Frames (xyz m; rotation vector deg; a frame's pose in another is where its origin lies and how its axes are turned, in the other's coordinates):
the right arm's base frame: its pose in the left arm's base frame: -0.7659 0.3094 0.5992 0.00 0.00 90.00
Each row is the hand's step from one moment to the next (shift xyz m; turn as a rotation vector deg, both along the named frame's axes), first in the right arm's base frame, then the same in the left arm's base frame.
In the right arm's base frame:
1: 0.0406 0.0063 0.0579 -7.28 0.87 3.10
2: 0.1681 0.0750 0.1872 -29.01 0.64 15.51
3: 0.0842 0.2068 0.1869 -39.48 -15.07 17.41
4: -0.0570 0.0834 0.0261 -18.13 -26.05 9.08
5: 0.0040 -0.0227 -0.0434 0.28 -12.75 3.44
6: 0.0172 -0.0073 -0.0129 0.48 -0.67 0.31
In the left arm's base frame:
1: -0.0063 0.0406 0.0579 -0.87 -7.28 3.10
2: -0.0750 0.1681 0.1872 -0.64 -29.01 15.51
3: -0.2068 0.0842 0.1869 15.07 -39.48 17.41
4: -0.0834 -0.0570 0.0261 26.05 -18.13 9.08
5: 0.0227 0.0040 -0.0434 12.75 0.28 3.44
6: 0.0073 0.0172 -0.0129 0.67 0.48 0.31

